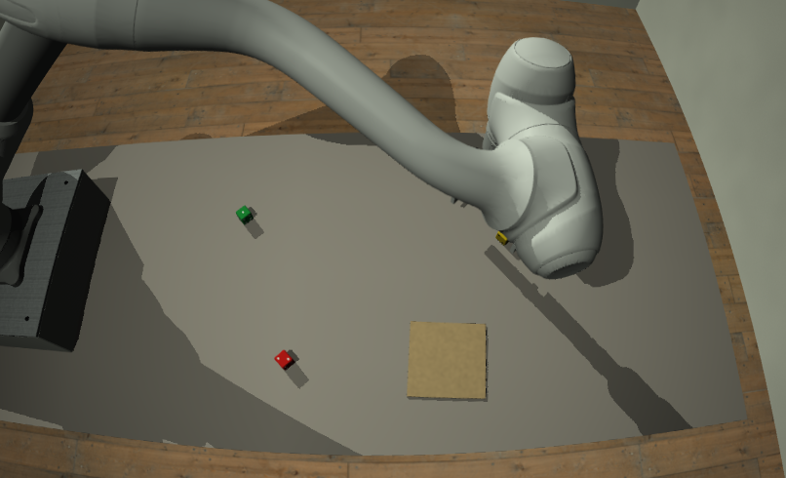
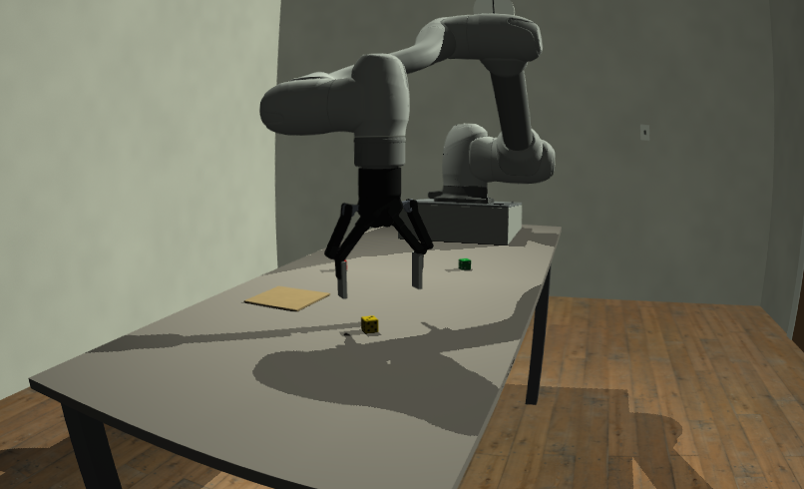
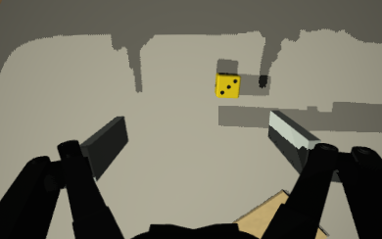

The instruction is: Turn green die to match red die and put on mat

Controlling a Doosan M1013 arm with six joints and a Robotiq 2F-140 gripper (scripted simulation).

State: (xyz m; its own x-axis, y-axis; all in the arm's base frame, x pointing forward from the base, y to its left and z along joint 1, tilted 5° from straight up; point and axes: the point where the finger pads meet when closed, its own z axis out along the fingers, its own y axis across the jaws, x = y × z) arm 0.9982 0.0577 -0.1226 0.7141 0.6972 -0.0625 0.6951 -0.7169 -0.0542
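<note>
The green die lies 480 mm behind my hand, 60 mm below it and 50 mm to the left of it. The rest, counted from my hand: tan mat: 250 mm to the right, 80 mm behind, 70 mm below; red die: 380 mm behind, 250 mm to the right, 60 mm below; yellow die: 60 mm below, 50 mm ahead.
</note>
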